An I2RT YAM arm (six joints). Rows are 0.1 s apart.
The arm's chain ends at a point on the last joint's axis. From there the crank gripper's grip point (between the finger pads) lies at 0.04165 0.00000 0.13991 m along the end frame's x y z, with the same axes.
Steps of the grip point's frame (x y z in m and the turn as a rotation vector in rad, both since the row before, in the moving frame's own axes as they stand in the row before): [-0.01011 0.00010 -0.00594 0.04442 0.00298 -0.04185]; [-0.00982 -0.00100 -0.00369 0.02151 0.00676 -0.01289]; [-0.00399 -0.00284 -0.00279 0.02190 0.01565 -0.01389]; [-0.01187 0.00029 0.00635 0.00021 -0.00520 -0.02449]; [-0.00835 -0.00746 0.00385 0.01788 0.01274 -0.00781]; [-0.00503 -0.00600 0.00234 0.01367 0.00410 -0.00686]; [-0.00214 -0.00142 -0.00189 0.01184 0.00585 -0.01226]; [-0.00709 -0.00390 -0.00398 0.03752 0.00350 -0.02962]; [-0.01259 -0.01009 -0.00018 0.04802 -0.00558 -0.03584]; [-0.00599 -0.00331 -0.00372 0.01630 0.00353 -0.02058]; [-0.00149 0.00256 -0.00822 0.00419 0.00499 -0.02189]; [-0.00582 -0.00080 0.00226 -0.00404 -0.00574 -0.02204]
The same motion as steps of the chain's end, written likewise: [-0.01036 0.00806 -0.00564 0.04442 0.00298 -0.04185]; [-0.01074 0.00255 -0.00337 0.02151 0.00676 -0.01289]; [-0.00615 0.00081 -0.00208 0.02190 0.01565 -0.01389]; [-0.01113 0.00133 0.00614 0.00021 -0.00520 -0.02449]; [-0.01012 -0.00463 0.00442 0.01788 0.01274 -0.00781]; [-0.00560 -0.00380 0.00253 0.01367 0.00410 -0.00686]; [-0.00294 0.00075 -0.00163 0.01184 0.00585 -0.01226]; [-0.00748 0.00259 -0.00371 0.03752 0.00350 -0.02962]; [-0.01166 -0.00189 -0.00021 0.04802 -0.00558 -0.03584]; [-0.00645 -0.00017 -0.00355 0.01630 0.00353 -0.02058]; [-0.00217 0.00407 -0.00801 0.00419 0.00499 -0.02189]; [-0.00501 -0.00046 0.00202 -0.00404 -0.00574 -0.02204]
